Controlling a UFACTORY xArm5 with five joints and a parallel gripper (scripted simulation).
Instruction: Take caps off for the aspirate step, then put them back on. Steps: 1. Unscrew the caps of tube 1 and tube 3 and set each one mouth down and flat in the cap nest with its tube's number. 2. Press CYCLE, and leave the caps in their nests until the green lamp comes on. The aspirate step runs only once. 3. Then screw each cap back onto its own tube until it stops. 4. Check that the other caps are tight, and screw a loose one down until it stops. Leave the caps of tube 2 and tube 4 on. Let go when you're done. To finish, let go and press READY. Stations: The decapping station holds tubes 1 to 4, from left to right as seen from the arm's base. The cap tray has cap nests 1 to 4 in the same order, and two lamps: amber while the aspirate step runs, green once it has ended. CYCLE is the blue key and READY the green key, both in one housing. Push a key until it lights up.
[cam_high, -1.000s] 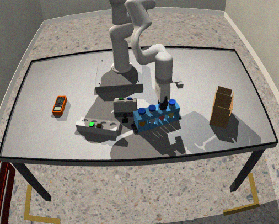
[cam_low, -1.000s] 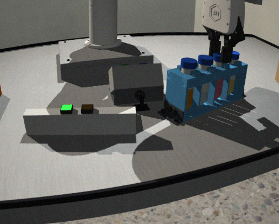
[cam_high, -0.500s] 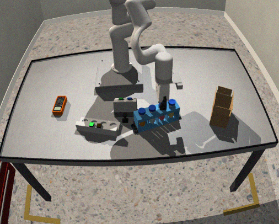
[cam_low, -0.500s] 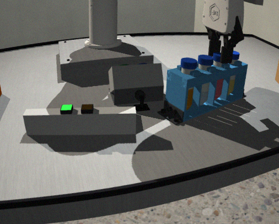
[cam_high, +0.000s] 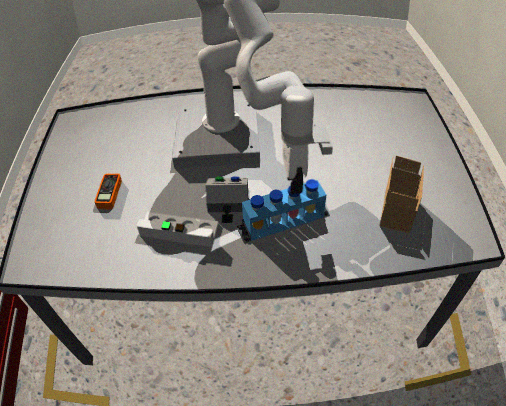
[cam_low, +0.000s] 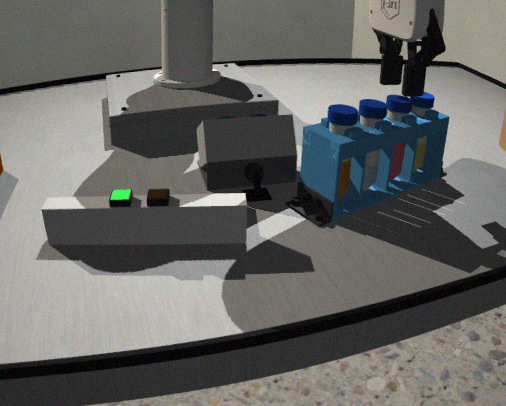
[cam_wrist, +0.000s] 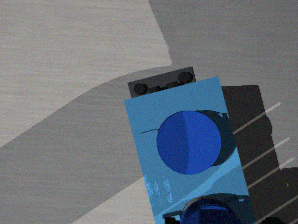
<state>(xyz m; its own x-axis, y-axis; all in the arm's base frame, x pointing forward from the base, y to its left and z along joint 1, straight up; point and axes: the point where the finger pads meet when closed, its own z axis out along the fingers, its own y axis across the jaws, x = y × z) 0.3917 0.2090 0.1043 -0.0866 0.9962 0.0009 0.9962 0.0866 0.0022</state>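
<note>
Right now my hand is 4 cm above the blue cap. The rest, counted from my hand: blue key 16 cm to the right, 10 cm behind, 9 cm below; green key 20 cm to the right, 10 cm behind, 9 cm below; grey key housing 18 cm to the right, 10 cm below, 8 cm behind.
</note>
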